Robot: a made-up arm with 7 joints. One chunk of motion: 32 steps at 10 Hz.
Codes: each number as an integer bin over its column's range. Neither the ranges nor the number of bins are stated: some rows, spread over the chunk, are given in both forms.
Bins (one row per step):
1: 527 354 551 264 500 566 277
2: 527 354 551 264 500 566 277
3: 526 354 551 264 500 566 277
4: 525 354 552 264 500 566 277
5: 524 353 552 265 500 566 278
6: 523 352 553 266 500 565 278
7: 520 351 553 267 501 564 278
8: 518 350 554 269 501 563 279
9: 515 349 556 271 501 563 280
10: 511 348 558 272 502 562 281
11: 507 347 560 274 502 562 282
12: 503 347 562 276 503 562 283
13: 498 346 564 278 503 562 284
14: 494 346 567 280 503 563 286
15: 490 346 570 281 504 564 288
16: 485 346 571 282 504 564 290
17: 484 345 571 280 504 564 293
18: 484 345 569 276 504 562 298
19: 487 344 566 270 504 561 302
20: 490 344 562 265 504 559 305
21: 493 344 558 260 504 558 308
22: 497 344 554 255 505 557 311
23: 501 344 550 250 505 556 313
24: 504 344 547 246 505 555 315
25: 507 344 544 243 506 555 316
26: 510 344 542 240 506 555 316
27: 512 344 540 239 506 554 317
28: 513 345 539 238 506 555 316
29: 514 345 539 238 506 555 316
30: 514 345 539 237 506 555 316
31: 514 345 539 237 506 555 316
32: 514 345 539 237 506 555 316
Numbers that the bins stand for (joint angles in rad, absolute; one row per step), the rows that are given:
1: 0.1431 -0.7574 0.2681 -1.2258 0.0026 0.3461 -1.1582
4: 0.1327 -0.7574 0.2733 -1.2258 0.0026 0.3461 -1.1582
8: 0.0963 -0.7782 0.2837 -1.1998 0.0078 0.3305 -1.1477
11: 0.0390 -0.7938 0.3149 -1.1738 0.0130 0.3253 -1.1321
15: -0.0494 -0.7990 0.3670 -1.1373 0.0234 0.3357 -1.1009
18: -0.0807 -0.8042 0.3618 -1.1634 0.0234 0.3253 -1.0488
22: -0.0130 -0.8094 0.2837 -1.2727 0.0286 0.2993 -0.9812
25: 0.0390 -0.8094 0.2316 -1.3351 0.0338 0.2889 -0.9552
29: 0.0755 -0.8042 0.2056 -1.3612 0.0338 0.2889 -0.9552
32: 0.0755 -0.8042 0.2056 -1.3664 0.0338 0.2889 -0.9552
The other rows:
2: 0.1431 -0.7574 0.2681 -1.2258 0.0026 0.3461 -1.1582
3: 0.1379 -0.7574 0.2681 -1.2258 0.0026 0.3461 -1.1582
5: 0.1275 -0.7626 0.2733 -1.2206 0.0026 0.3461 -1.1530
6: 0.1223 -0.7678 0.2785 -1.2154 0.0026 0.3409 -1.1530
7: 0.1067 -0.7730 0.2785 -1.2102 0.0078 0.3357 -1.1530
9: 0.0807 -0.7834 0.2941 -1.1894 0.0078 0.3305 -1.1425
10: 0.0599 -0.7886 0.3045 -1.1842 0.0130 0.3253 -1.1373
12: 0.0182 -0.7938 0.3253 -1.1634 0.0182 0.3253 -1.1269
13: -0.0078 -0.7990 0.3357 -1.1530 0.0182 0.3253 -1.1217
14: -0.0286 -0.7990 0.3514 -1.1425 0.0182 0.3305 -1.1113
16: -0.0755 -0.7990 0.3722 -1.1321 0.0234 0.3357 -1.0905
17: -0.0807 -0.8042 0.3722 -1.1425 0.0234 0.3357 -1.0749
19: -0.0651 -0.8094 0.3461 -1.1946 0.0234 0.3201 -1.0280
20: -0.0494 -0.8094 0.3253 -1.2206 0.0234 0.3097 -1.0124
21: -0.0338 -0.8094 0.3045 -1.2466 0.0234 0.3045 -0.9968
23: 0.0078 -0.8094 0.2629 -1.2987 0.0286 0.2941 -0.9708
24: 0.0234 -0.8094 0.2472 -1.3195 0.0286 0.2889 -0.9604
26: 0.0547 -0.8094 0.2212 -1.3508 0.0338 0.2889 -0.9552
27: 0.0651 -0.8094 0.2108 -1.3560 0.0338 0.2837 -0.9499
28: 0.0703 -0.8042 0.2056 -1.3612 0.0338 0.2889 -0.9552
30: 0.0755 -0.8042 0.2056 -1.3664 0.0338 0.2889 -0.9552
31: 0.0755 -0.8042 0.2056 -1.3664 0.0338 0.2889 -0.9552

